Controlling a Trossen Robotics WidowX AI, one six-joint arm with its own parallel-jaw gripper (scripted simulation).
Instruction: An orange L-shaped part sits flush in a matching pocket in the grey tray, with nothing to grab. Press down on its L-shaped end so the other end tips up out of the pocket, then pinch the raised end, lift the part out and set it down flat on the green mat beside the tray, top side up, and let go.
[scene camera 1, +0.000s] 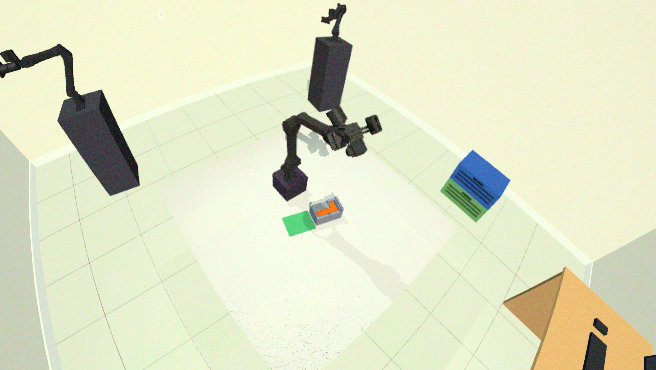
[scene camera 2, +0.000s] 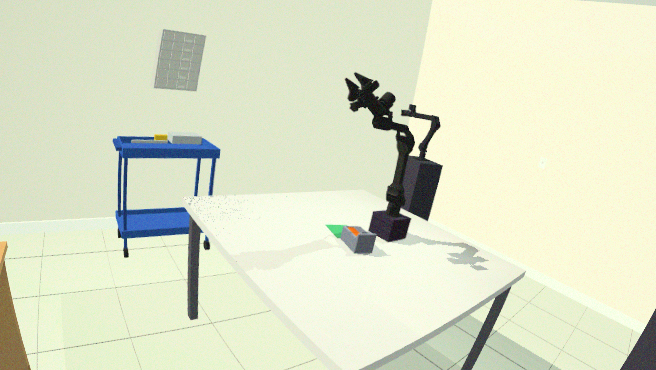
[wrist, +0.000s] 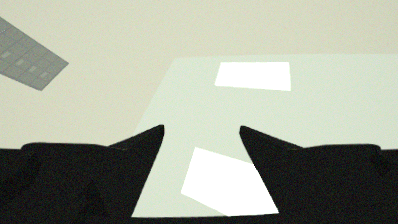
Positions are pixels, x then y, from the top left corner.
Scene:
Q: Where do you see my gripper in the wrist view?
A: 202, 129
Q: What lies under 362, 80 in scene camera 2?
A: My gripper.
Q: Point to my gripper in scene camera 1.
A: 362, 132

